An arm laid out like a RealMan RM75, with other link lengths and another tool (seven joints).
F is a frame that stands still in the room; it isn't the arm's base.
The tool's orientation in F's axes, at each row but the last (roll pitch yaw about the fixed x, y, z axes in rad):
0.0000 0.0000 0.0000
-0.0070 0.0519 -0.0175
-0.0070 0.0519 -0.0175
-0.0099 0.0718 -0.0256
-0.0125 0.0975 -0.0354
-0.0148 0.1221 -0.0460
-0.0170 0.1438 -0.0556
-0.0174 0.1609 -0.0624
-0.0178 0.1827 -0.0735
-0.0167 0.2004 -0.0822
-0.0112 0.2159 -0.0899
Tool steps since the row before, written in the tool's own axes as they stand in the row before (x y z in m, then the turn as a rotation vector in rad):
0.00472 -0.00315 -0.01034 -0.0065 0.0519 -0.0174
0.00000 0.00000 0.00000 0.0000 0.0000 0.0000
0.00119 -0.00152 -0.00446 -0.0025 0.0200 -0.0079
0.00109 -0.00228 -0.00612 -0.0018 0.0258 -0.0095
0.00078 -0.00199 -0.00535 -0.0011 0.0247 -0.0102
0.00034 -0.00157 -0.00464 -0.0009 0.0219 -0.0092
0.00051 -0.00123 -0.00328 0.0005 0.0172 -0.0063
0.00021 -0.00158 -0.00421 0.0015 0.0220 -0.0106
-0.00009 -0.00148 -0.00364 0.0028 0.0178 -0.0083
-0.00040 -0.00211 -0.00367 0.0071 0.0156 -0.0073
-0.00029 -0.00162 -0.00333 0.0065 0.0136 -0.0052
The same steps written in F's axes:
0.00472 -0.00315 -0.01034 -0.0065 0.0519 -0.0174
0.00000 0.00000 0.00000 0.0000 0.0000 0.0000
0.00093 -0.00157 -0.00450 -0.0026 0.0200 -0.0079
0.00059 -0.00236 -0.00616 -0.0018 0.0258 -0.0096
0.00019 -0.00206 -0.00538 -0.0012 0.0246 -0.0104
-0.00030 -0.00163 -0.00462 -0.0011 0.0218 -0.0093
-0.00003 -0.00129 -0.00330 0.0005 0.0171 -0.0066
-0.00056 -0.00162 -0.00416 0.0011 0.0218 -0.0111
-0.00086 -0.00149 -0.00354 0.0025 0.0175 -0.0090
-0.00129 -0.00207 -0.00348 0.0067 0.0150 -0.0088
-0.00114 -0.00156 -0.00317 0.0064 0.0130 -0.0066

